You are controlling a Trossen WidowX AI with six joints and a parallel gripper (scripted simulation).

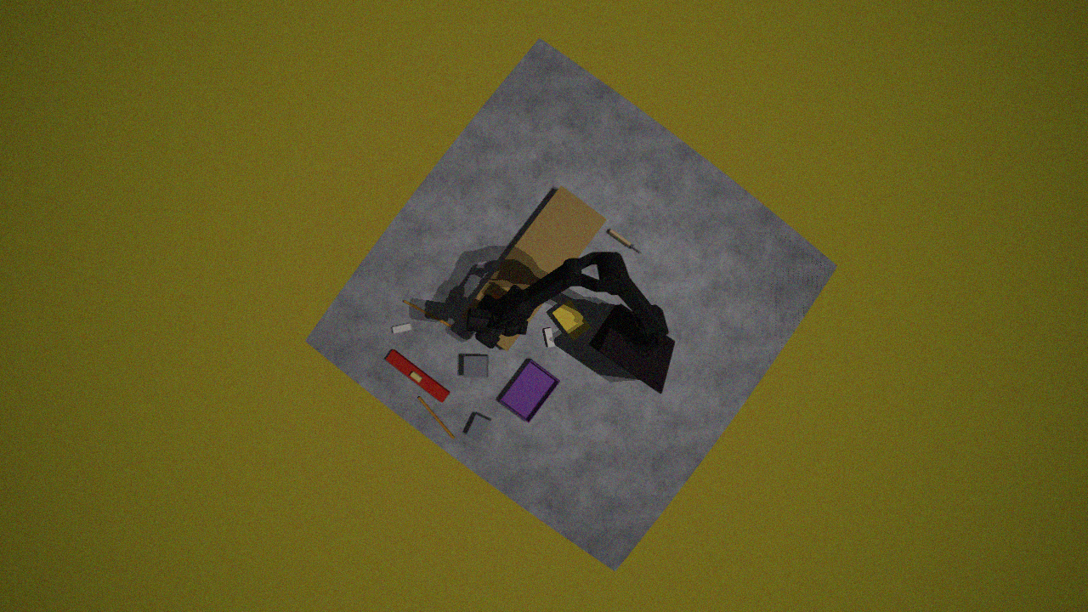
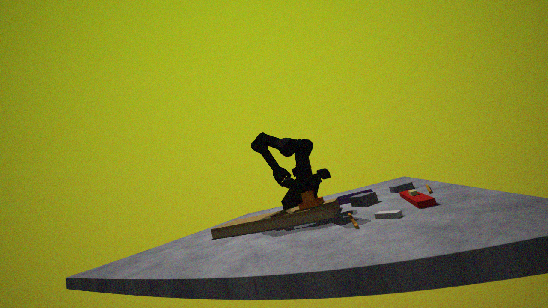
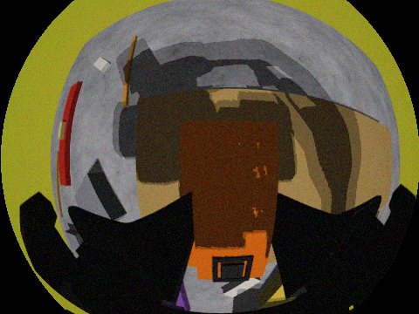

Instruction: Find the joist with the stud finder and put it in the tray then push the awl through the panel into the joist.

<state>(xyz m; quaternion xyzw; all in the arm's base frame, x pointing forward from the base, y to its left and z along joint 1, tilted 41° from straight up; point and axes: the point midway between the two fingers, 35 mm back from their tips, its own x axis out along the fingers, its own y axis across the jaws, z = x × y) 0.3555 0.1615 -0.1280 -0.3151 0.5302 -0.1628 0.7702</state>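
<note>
Now: gripper tip 240 mm past the purple tray, 130 mm to the right of it and 50 mm above it. From my gripper tip the other things lie so: yellow block 180 mm behind, 130 mm to the right, 50 mm below; then red level 60 mm ahead, 340 mm to the left, 50 mm below; then orange stud finder 20 mm behind, 20 mm above.
</note>
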